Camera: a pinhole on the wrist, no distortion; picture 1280 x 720 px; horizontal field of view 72.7 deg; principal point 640.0 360.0 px. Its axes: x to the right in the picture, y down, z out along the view. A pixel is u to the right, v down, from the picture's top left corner.
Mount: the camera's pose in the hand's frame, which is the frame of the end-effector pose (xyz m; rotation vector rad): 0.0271 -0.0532 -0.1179 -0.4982 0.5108 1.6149
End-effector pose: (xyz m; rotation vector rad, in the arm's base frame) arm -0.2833 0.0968 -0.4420 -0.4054 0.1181 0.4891
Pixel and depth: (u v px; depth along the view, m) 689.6 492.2 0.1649
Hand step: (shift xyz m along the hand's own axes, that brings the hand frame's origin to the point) -0.0028 0.0497 0.0103
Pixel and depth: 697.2 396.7 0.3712
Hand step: 0.0001 0.1849 0.1671
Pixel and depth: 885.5 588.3 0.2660
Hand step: -0.0562 0.1580 0.0545
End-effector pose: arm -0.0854 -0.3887 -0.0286 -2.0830 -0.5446 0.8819
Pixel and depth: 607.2 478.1 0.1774
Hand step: -0.0005 0.0443 0.0298
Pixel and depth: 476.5 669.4 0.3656
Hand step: -0.1044 0.0963 0.2222
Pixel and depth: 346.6 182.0 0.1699
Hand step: 0.0632 0.0049 0.0515
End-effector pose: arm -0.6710 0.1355 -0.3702 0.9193 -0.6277 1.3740
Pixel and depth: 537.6 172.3 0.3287
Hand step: 0.0935 0.1173 0.1669
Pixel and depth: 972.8 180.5 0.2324
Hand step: 0.0604 0.1602 0.0147
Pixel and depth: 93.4 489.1 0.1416
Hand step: 0.0115 -0.0424 0.0496
